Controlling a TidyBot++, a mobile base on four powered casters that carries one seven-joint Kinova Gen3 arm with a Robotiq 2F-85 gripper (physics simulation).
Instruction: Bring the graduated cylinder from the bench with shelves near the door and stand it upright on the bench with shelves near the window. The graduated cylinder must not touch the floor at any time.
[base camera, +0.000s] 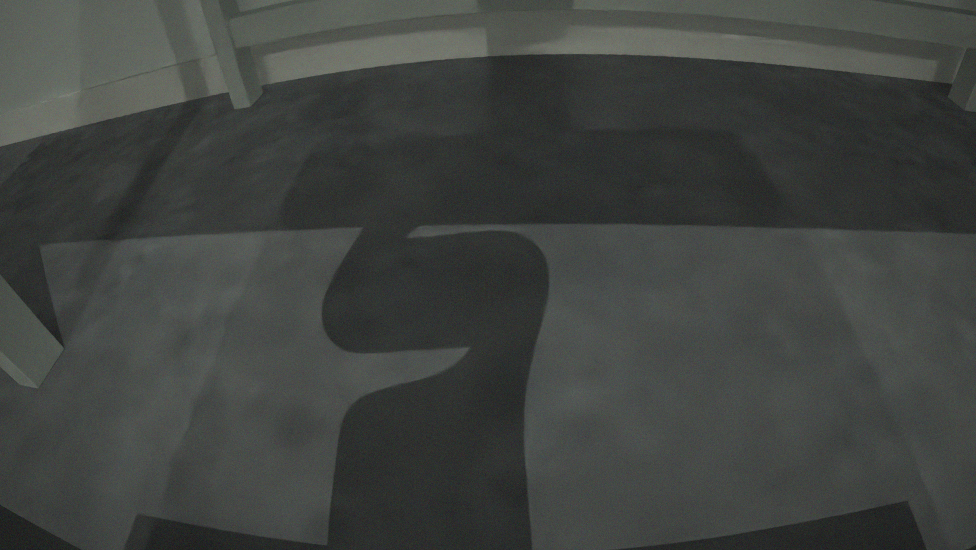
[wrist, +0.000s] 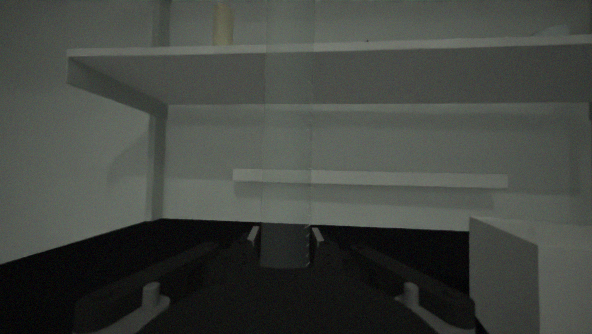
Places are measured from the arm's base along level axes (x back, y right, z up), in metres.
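Where they show: gripper, between the fingertips: (wrist: 285, 238).
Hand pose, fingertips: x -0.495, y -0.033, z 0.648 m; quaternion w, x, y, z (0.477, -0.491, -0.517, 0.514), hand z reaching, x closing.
Observation:
Each offset is from my fingertips to the top centre of the thing. "*": to the spot under its first point. Level surfaces: height alone.
The graduated cylinder {* dy +0.000, dx +0.018, dz +0.073 m} (wrist: 286, 150) is a tall, clear, upright tube with small marks along its right side in the wrist view; its top runs out of the picture. My gripper (wrist: 285, 238) is shut on its lower part, with one fingertip at each side. The cylinder's foot is hidden behind the dark gripper body. A bench with shelves stands behind it, its shelf board {dz +0.307 m} (wrist: 400, 72) crossing the upper part of the wrist view. The base camera view shows neither the gripper nor the cylinder.
A yellowish cylindrical object {* dy -0.198, dx -0.337, dz +0.446 m} (wrist: 223, 25) stands on the shelf at the upper left. A pale box-like block {dy +0.293, dx -0.038, dz -0.001 m} (wrist: 504, 280) is at the right. In the base camera view, a bench leg {* dy -0.467, dx -0.474, dz -0.946 m} (base camera: 235, 61) stands at the back left and another leg {* dy -0.504, dx +0.131, dz -0.992 m} (base camera: 27, 334) at the left edge.

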